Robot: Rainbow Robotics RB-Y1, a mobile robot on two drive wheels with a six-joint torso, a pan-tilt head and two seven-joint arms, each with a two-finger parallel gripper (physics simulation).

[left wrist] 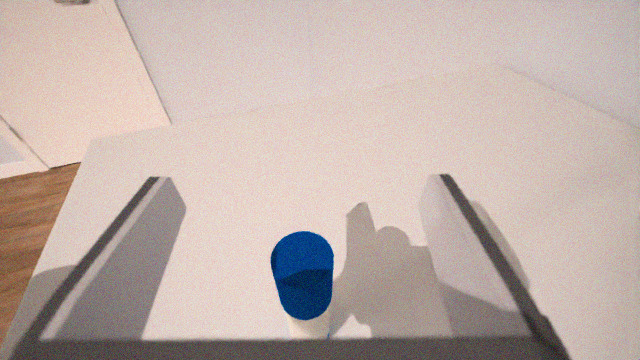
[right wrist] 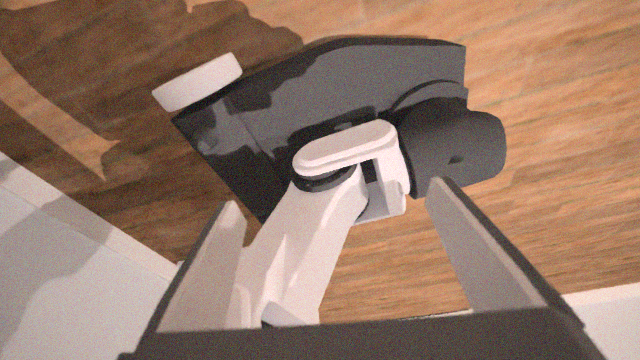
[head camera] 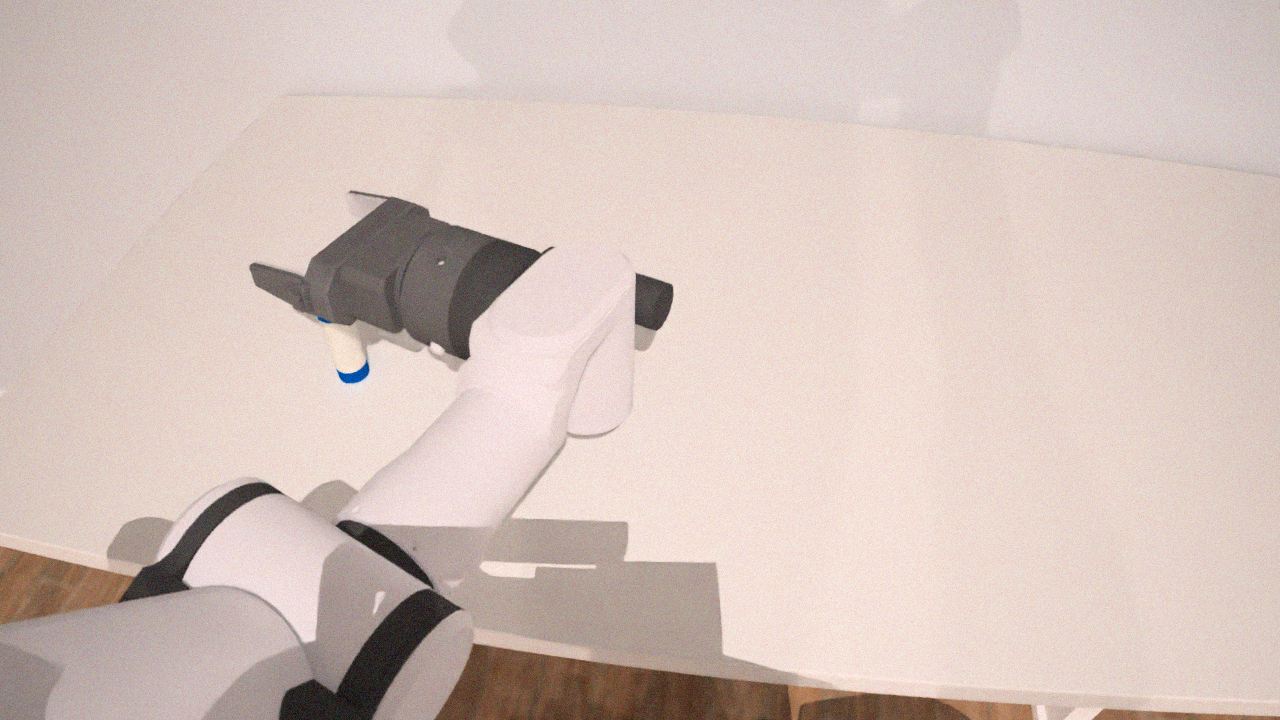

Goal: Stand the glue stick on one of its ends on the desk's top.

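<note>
The glue stick, white with blue ends, stands upright on the desk's top. In the head view its lower blue end shows, and my left gripper hides most of its upper blue end. In the left wrist view its blue top is low in the middle, and its lower part is cut off by the gripper body. My left gripper is open and empty, above the stick, with its fingers spread wide and touching nothing. My right gripper is open and empty, away from the stick.
The robot's dark base and white arm parts show beyond the right fingers, over the wooden floor. A wall stands behind the desk. A pale cabinet-like panel is at the upper left of the left wrist view.
</note>
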